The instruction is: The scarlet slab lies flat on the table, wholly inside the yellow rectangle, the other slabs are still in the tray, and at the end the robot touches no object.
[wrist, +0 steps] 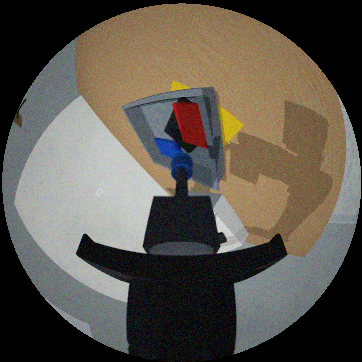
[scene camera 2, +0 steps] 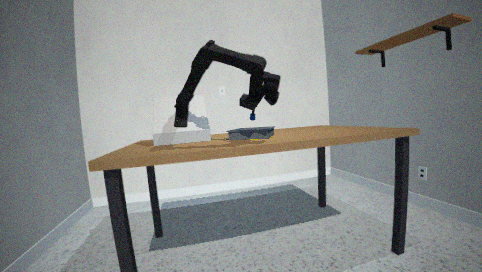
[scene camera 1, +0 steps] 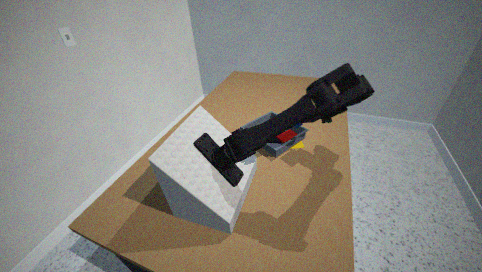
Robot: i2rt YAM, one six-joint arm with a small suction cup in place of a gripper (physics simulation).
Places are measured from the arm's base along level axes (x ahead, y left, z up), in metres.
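Pixels of known places: end effector, tool point: [wrist: 181, 162] [scene camera 2: 252, 118] [scene camera 1: 295, 125]; arm's base, origin of the base link: [scene camera 2: 181, 114] [scene camera 1: 218, 160].
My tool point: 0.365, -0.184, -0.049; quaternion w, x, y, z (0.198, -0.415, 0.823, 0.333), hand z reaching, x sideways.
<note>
Ahead of a thing's pixels: the offset from my tool point to its middle, as dx, dy, dz. "spot": to the spot under its first point. Level surfaces: height alone.
The scarlet slab {+0.022, +0.036, -0.089} [scene camera 1: 287, 135] [wrist: 191, 125] is in the grey tray {+0.022, +0.108, -0.081} [scene camera 1: 276, 150] [scene camera 2: 250, 133] [wrist: 141, 131], lying partly over a black slab {+0.021, +0.068, -0.098} [wrist: 173, 126] and close to the tray's right wall in the wrist view. A blue slab {-0.012, +0.190, -0.098} [wrist: 166, 146] is beside them in the tray. The yellow rectangle {spot: -0.006, -0.024, -0.106} [scene camera 1: 298, 145] [wrist: 231, 126] shows on both sides of a tray corner, and the tray hides part of it. My blue suction cup [scene camera 2: 252, 116] [wrist: 181, 167] hangs above the tray, apart from it, with nothing on it. The arm hides the cup in scene camera 1.
A white sloped block [scene camera 1: 200, 150] [scene camera 2: 182, 137] stands beside the tray, under the arm's base. The wooden table {dz -0.106} [scene camera 1: 320, 215] [scene camera 2: 350, 134] has its edge to the right of the tray in scene camera 1. A wall shelf [scene camera 2: 415, 34] is high at the right.
</note>
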